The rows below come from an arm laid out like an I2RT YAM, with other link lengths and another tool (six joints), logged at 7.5 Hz.
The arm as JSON. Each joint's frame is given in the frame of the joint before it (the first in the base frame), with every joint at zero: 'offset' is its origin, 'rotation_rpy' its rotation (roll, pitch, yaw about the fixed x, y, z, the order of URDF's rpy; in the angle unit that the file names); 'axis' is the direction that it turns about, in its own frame. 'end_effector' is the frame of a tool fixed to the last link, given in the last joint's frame.
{
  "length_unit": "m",
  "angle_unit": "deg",
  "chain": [
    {
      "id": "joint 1",
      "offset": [
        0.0,
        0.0,
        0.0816
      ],
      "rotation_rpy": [
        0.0,
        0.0,
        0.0
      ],
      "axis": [
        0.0,
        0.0,
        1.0
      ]
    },
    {
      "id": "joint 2",
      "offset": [
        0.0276,
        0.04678,
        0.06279
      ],
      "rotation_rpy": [
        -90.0,
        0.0,
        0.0
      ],
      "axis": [
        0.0,
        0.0,
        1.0
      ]
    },
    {
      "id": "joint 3",
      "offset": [
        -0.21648,
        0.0,
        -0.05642
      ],
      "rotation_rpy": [
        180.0,
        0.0,
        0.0
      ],
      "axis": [
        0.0,
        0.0,
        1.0
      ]
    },
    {
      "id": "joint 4",
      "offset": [
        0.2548,
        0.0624,
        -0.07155
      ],
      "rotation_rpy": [
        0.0,
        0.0,
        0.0
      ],
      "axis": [
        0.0,
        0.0,
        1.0
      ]
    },
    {
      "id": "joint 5",
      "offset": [
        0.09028,
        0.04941,
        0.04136
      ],
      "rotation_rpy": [
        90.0,
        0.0,
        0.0
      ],
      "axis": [
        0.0,
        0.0,
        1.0
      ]
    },
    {
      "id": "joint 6",
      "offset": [
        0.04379,
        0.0,
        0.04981
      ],
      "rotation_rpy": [
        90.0,
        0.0,
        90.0
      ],
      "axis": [
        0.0,
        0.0,
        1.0
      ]
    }
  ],
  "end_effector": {
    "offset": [
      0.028,
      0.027,
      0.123
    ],
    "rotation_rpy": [
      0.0,
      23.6,
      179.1
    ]
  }
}
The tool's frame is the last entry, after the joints.
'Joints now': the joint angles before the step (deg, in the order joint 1, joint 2, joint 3, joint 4, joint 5, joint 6). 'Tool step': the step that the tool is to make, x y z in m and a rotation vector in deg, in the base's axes. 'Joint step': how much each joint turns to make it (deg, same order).
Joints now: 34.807 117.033 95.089 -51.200 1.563 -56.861
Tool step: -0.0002 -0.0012 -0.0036 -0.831 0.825 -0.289
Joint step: -0.002 1.272 1.289 -1.175 0.283 0.216
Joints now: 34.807 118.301 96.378 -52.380 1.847 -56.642
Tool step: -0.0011 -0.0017 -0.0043 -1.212 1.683 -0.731
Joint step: -0.005 2.208 2.736 -2.625 0.217 0.694
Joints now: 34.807 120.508 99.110 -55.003 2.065 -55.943
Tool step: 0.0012 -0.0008 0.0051 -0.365 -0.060 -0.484
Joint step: -0.003 0.285 1.513 -1.403 0.437 0.389
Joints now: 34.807 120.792 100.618 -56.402 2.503 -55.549
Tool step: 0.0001 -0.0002 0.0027 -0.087 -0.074 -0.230
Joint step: 0.038 -0.042 0.511 -0.553 0.173 0.234
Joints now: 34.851 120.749 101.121 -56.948 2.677 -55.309
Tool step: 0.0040 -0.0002 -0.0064 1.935 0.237 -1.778
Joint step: -0.787 0.335 -0.868 2.055 -1.442 1.377
